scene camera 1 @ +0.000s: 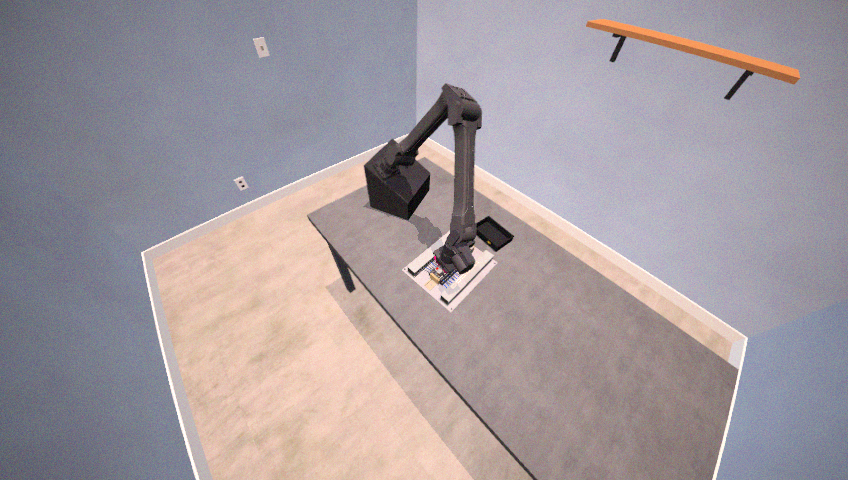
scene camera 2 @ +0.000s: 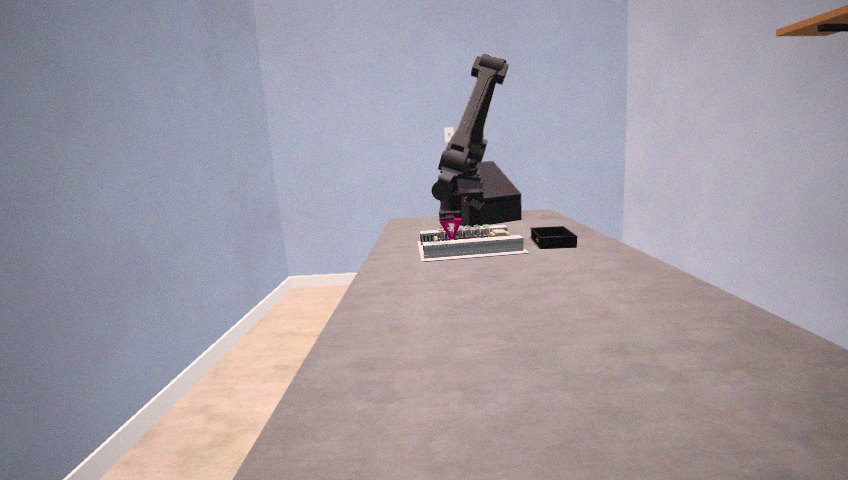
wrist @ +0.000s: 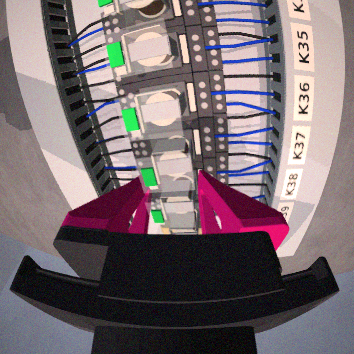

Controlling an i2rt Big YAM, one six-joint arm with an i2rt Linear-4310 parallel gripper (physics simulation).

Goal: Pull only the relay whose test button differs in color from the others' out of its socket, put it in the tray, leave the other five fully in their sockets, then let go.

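Frame: origin at the arm's base, x ahead, y left, z up, level; centimetres.
Where they show: gripper, between the fingertips: (scene camera 1: 443, 268) (scene camera 2: 452, 237) (wrist: 174, 177); arm's base, origin of its link: (scene camera 1: 386, 168) (scene camera 2: 465, 173).
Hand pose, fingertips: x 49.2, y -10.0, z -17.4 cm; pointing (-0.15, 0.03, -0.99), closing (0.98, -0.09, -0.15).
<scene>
Each offset is from my fingertips to the centre of the thing. "spot": to the spot under its first point.
Clear relays with green test buttons @[dy +8.2, dx -0.4, dz +1.2 cm] (wrist: 115, 54) @[dy +5.3, dx -0.2, dz +1.2 cm] (wrist: 130, 120) @[dy +2.4, dx +0.1, dz +1.3 cm] (wrist: 149, 177) @[dy -0.5, dx +0.2, dz +1.2 cm] (wrist: 157, 216) sit in a row of dark sockets. A relay with a differently colored button does not show clearly in the wrist view; my gripper body covers that end of the row. My gripper (wrist: 174, 177) (scene camera 2: 452, 237) is partly open, its magenta fingers down at the row. The fingertips stand on both sides of the row near a green-button relay, with no grip on it. The black tray @[dy +32.5, dx +0.5, dz -1.8 cm] (scene camera 1: 503, 243) (scene camera 2: 556, 242) stands beside the relay board, with a small yellow mark.
A long light duct @[dy +5.7, dx +8.8, dz -1.3 cm] (scene camera 2: 473, 246) runs along the board's near side. A slotted duct and blue and black wires flank the sockets. Labels K35 @[spot: dy +8.7, dx +7.7, dz +0.8 cm] (wrist: 303, 47), K36 @[spot: dy +5.9, dx +7.8, dz +0.8 cm] (wrist: 303, 98), K37 @[spot: dy +3.0, dx +8.0, dz +0.8 cm] (wrist: 298, 145) and K38 @[spot: dy +0.2, dx +8.3, dz +0.8 cm] (wrist: 292, 182) stand at the right. The arm's black base (scene camera 1: 395, 190) stands behind.
</scene>
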